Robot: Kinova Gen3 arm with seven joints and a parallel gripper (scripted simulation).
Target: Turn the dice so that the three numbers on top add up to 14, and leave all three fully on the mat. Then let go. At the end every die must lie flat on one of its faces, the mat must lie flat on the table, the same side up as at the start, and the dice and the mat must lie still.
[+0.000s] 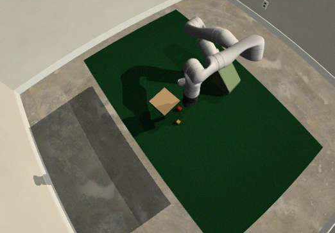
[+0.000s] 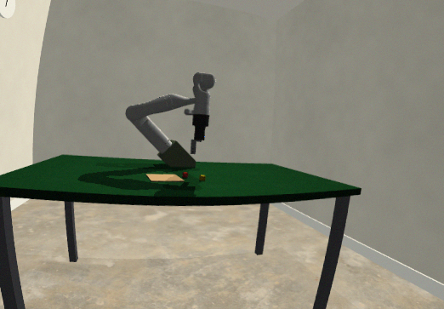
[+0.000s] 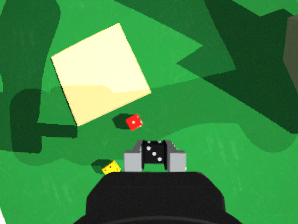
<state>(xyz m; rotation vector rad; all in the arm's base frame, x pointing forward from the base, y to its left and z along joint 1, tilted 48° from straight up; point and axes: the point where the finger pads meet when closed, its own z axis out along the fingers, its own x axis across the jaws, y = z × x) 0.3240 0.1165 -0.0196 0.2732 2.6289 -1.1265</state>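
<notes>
The tan mat is 140 mm to the right of my hand, 120 mm below it and 60 mm ahead of it. From my hand the other things lie so: black die (10 mm below); then yellow die (110 mm below, 80 mm ahead, 30 mm to the left); then red die (110 mm below, 40 mm to the right, 30 mm ahead).
</notes>
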